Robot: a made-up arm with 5 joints. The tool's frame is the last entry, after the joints. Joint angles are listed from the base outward.
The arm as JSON. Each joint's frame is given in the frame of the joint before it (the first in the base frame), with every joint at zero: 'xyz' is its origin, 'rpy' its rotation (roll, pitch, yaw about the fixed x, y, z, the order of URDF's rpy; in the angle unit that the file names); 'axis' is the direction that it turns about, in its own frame. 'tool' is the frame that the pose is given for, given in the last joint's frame.
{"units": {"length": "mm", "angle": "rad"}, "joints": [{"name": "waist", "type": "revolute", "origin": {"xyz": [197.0, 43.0, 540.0], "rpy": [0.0, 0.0, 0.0]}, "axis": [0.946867, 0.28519, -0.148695]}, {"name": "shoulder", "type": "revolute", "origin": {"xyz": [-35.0, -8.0, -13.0], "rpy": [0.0, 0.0, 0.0]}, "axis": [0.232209, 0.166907, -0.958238]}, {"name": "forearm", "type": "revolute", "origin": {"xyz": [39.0, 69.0, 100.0], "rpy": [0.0, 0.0, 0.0]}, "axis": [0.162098, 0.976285, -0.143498]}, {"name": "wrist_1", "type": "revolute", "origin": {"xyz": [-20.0, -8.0, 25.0], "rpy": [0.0, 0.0, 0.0]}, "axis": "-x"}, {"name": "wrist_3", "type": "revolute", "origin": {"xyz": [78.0, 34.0, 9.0], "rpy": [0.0, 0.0, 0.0]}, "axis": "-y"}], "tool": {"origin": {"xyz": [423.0, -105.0, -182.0], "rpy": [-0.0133, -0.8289, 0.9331]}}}
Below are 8 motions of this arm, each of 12 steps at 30 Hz.
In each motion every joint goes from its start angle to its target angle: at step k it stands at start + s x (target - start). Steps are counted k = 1, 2, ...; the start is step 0. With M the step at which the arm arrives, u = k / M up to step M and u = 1 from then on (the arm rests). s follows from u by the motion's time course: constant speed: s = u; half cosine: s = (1 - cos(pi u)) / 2; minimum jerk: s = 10 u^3 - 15 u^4 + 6 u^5.
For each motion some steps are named. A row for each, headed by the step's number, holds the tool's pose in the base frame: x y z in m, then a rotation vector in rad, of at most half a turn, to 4 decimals.
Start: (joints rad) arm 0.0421 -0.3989 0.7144 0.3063 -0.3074
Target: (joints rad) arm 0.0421 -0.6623 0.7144 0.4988 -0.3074
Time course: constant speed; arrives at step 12
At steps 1, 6, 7, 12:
1: 0.3876 0.0106 0.1949 0.4367 0.3106 1.0047
6: 0.4113 0.0112 0.2119 0.3170 0.3514 1.1432
7: 0.4162 0.0121 0.2156 0.2923 0.3588 1.1705
12: 0.4409 0.0203 0.2354 0.1650 0.3916 1.3049

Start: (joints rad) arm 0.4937 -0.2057 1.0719 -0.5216 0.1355
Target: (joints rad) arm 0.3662 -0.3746 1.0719 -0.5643 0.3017
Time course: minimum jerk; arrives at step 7
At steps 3, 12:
3: 0.3370 0.2572 0.1865 1.3434 -0.2053 0.0644
12: 0.3832 0.2203 0.1852 1.2153 -0.3009 0.1897

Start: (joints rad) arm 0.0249 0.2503 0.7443 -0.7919 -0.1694
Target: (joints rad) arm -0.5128 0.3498 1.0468 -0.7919 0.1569
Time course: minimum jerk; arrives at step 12
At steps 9, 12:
9: 0.4407 -0.0648 0.1858 0.7244 -0.7061 -0.2863
12: 0.4389 -0.0929 0.1949 0.6582 -0.7310 -0.2836

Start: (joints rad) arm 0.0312 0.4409 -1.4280 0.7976 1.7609
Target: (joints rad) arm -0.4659 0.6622 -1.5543 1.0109 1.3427
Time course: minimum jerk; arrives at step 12
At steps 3, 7, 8, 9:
3: 0.0576 0.5021 0.8272 2.0039 1.1186 -1.3817
7: 0.1419 0.5683 0.7664 2.1873 0.7833 -1.3793
8: 0.1600 0.5793 0.7526 2.2341 0.7020 -1.3514
9: 0.1728 0.5867 0.7426 2.2700 0.6407 -1.3222

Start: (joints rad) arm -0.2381 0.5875 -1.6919 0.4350 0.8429
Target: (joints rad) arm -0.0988 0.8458 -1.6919 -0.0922 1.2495
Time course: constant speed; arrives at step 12
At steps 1, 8, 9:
1: 0.0620 0.3865 1.0222 2.1504 1.7604 -1.3746
8: 0.0127 0.3336 1.0191 1.9078 1.8803 -1.3108
9: 0.0042 0.3235 1.0181 1.8760 1.8970 -1.2921

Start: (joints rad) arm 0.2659 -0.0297 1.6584 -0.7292 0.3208
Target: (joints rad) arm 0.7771 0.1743 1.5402 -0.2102 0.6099
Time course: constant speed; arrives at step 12
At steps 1, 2, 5, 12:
1: 0.0950 0.2041 0.1481 1.1466 0.1240 -0.5555
2: 0.1022 0.2103 0.1500 1.1741 0.1264 -0.5314
5: 0.1272 0.2297 0.1553 1.2584 0.1215 -0.4611
12: 0.2015 0.2785 0.1705 1.4578 0.0443 -0.3190

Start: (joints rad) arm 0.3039 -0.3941 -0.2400 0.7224 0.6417
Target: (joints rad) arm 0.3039 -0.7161 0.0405 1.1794 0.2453
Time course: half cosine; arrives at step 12
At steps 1, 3, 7, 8, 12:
1: 0.5950 0.2216 0.9415 -0.3609 -1.3977 1.5840
3: 0.6020 0.2412 0.9150 -0.3728 -1.3086 1.6322
7: 0.6134 0.2923 0.8191 -0.4671 -0.9797 1.7849
8: 0.6135 0.2996 0.7975 -0.5028 -0.8999 1.8154
12: 0.6115 0.3086 0.7579 -0.5921 -0.7397 1.8680

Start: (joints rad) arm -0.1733 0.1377 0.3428 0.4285 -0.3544
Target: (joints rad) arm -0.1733 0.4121 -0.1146 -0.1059 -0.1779
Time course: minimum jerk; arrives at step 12
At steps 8, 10, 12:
8: 0.6123 -0.1351 0.4157 0.2706 -0.6206 0.5481
10: 0.6360 -0.1358 0.4541 0.2807 -0.7605 0.5314
12: 0.6403 -0.1362 0.4624 0.2822 -0.7888 0.5283

